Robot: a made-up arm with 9 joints. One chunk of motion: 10 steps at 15 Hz.
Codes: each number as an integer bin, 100 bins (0 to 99) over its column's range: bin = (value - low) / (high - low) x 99, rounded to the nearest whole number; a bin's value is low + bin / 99 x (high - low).
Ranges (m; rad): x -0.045..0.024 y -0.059..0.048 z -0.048..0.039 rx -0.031..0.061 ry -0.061..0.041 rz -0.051..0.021
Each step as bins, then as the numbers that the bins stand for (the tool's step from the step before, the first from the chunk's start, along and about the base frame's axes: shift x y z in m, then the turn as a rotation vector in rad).
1 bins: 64 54 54 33 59 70
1 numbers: -0.00039 -0.00064 -0.00055 -0.00033 -0.00021 -0.00009
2 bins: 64 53 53 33 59 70
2 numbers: -0.00039 -0.00172 -0.00142 -0.00033 -0.00021 -0.00009
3 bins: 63 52 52 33 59 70
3 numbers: -0.00109 -0.00280 -0.00230 -0.00033 -0.00021 -0.00009
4 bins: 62 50 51 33 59 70
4 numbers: -0.00179 -0.00496 -0.00318 -0.00033 -0.00021 -0.00009
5 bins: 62 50 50 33 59 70
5 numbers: -0.00179 -0.00496 -0.00406 -0.00033 -0.00021 -0.00009
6 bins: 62 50 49 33 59 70
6 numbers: -0.00179 -0.00496 -0.00494 -0.00033 -0.00021 -0.00009
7 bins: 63 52 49 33 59 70
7 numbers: -0.00109 -0.00280 -0.00494 -0.00033 -0.00021 -0.00009
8 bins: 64 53 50 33 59 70
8 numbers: -0.00039 -0.00172 -0.00406 -0.00033 -0.00021 -0.00009
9 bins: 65 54 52 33 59 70
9 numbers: 0.00030 -0.00064 -0.00230 -0.00033 -0.00021 -0.00009
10 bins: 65 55 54 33 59 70
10 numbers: 0.00030 0.00044 -0.00055 -0.00033 -0.00021 -0.00009
